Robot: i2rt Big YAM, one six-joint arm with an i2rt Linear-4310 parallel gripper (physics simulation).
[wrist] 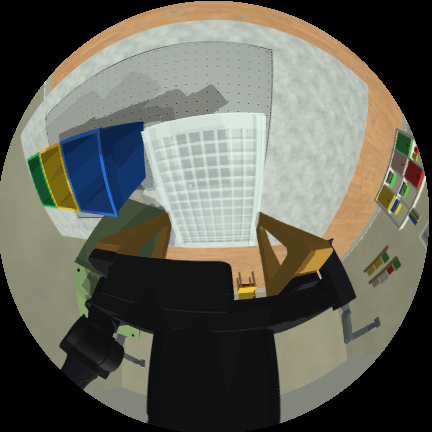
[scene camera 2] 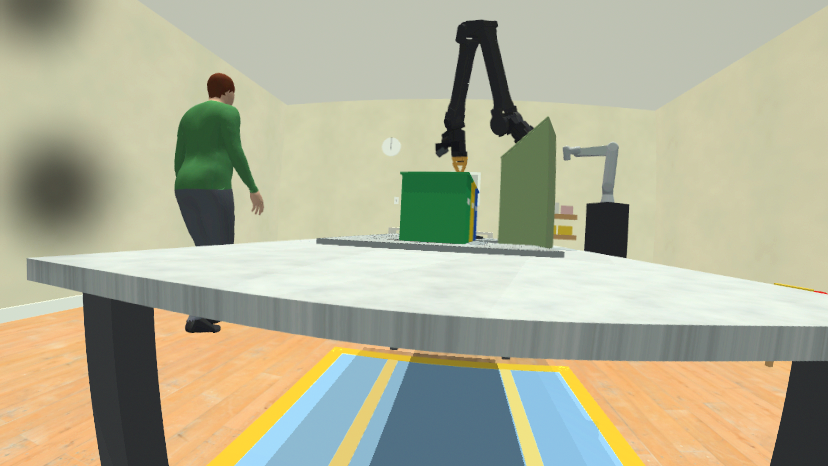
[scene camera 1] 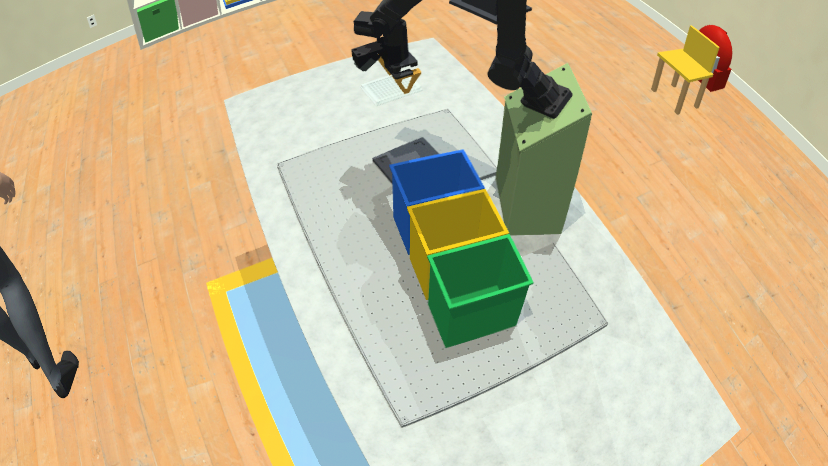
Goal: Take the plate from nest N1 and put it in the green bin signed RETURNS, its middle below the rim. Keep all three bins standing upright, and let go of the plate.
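Where they show: gripper, fingertip midpoint: (wrist: 213, 216) (scene camera 1: 399, 84); arm's base at its link origin: (scene camera 2: 532, 143) (scene camera 1: 548, 99).
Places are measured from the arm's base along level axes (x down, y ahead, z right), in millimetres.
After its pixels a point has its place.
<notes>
The clear, gridded plate (scene camera 1: 381, 90) {x 76, y 202, z 347 mm} (wrist: 210, 170) {x 84, y 191, z 352 mm} is off the table, held by its edges between the two orange fingers of my gripper (scene camera 1: 407, 82) {x 81, y 149, z 340 mm} (scene camera 2: 459, 165) {x 81, y 149, z 340 mm} (wrist: 213, 216) {x 81, y 149, z 340 mm}. It hangs roughly level, high and beyond the blue bin. The dark nest (scene camera 1: 406, 148) {x 338, y 114, z 352 mm} lies on the pegboard beside the blue bin, partly hidden by it; no plate shows in it. The green bin (scene camera 1: 483, 317) {x 258, y 403, z -179 mm} (scene camera 2: 434, 209) {x 266, y 391, z -185 mm} (wrist: 39, 180) {x 196, y 390, z -182 mm} stands upright at the near end of the bin row, far from my gripper. Its RETURNS sign is not readable in these views.
The yellow bin (scene camera 1: 418, 254) {x 255, y 387, z 28 mm} (wrist: 59, 175) {x 219, y 328, z -65 mm} and blue bin (scene camera 1: 400, 211) {x 259, y 329, z 145 mm} (wrist: 125, 162) {x 251, y 224, z 163 mm} stand upright in line between the plate and the green bin. The tall green pedestal (scene camera 1: 538, 179) {x 159, y 93, z -62 mm} (scene camera 2: 526, 196) {x 200, y 68, z -84 mm} carries the arm beside the row. A person (scene camera 2: 208, 147) stands left of the table.
</notes>
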